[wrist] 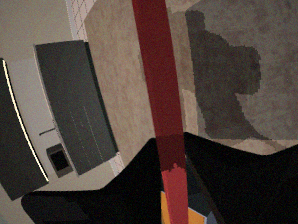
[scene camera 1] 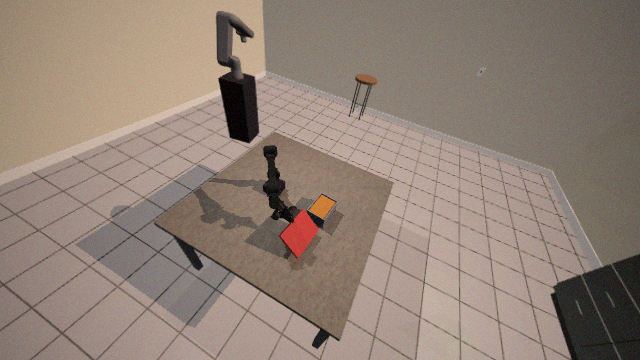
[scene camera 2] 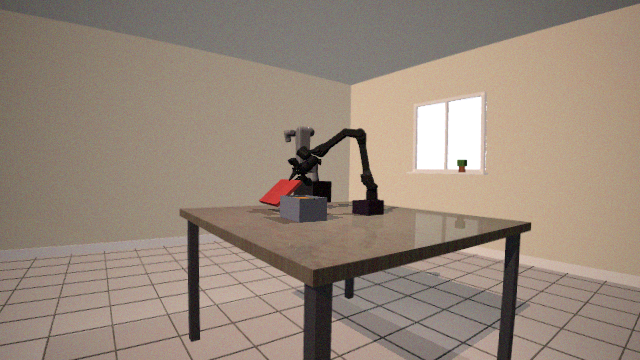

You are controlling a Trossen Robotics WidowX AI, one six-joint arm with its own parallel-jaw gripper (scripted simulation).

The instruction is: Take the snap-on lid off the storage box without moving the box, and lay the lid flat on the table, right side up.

My gripper carries a red lid. Also in view: a storage box.
